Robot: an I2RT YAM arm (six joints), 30 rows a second.
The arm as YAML. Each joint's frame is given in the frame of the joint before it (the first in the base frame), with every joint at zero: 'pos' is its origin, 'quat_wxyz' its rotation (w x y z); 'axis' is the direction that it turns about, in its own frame. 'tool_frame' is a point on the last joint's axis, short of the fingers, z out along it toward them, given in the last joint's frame.
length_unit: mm
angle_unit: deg
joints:
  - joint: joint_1
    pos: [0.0, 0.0, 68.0]
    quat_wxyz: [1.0, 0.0, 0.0, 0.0]
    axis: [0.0, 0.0, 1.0]
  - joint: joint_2
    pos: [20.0, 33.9, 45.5]
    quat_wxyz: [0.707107, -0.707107, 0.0, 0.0]
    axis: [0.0, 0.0, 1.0]
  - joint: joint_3
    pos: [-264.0, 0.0, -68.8]
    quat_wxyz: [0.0, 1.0, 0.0, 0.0]
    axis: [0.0, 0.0, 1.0]
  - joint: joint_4
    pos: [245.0, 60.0, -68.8]
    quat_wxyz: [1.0, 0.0, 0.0, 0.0]
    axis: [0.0, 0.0, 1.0]
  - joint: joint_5
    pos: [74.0, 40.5, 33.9]
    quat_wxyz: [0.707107, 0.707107, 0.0, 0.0]
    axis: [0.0, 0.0, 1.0]
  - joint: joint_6
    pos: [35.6, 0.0, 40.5]
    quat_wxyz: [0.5, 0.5, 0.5, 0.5]
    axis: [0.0, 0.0, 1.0]
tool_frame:
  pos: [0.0, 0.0, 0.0]
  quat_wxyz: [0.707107, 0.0, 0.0, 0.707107]
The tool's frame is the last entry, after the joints.
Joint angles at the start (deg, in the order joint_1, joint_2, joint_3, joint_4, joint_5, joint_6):
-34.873 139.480 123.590 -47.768 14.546 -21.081
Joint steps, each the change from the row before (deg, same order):
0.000 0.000 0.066 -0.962 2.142 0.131
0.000 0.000 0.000 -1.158 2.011 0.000
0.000 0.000 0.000 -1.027 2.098 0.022
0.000 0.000 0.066 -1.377 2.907 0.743
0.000 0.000 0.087 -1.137 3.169 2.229
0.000 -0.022 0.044 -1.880 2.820 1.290
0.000 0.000 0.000 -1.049 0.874 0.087
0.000 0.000 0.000 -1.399 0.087 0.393
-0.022 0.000 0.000 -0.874 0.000 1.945
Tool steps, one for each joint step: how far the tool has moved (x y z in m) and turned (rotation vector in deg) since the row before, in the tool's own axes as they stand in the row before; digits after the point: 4 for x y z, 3 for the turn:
0.0020 -0.0007 -0.0003 1.690 1.574 -0.110
0.0025 -0.0004 0.0000 1.484 1.749 -0.352
0.0023 -0.0005 0.0000 1.614 1.653 -0.325
0.0028 -0.0010 -0.0003 2.296 2.157 0.246
0.0024 -0.0014 -0.0004 2.685 1.933 1.780
0.0037 -0.0008 -0.0004 2.217 2.364 0.430
0.0020 0.0000 0.0000 0.578 1.119 -0.440
0.0025 0.0007 0.0000 -0.256 1.180 -0.319
0.0016 0.0003 0.0001 -0.194 0.738 1.518

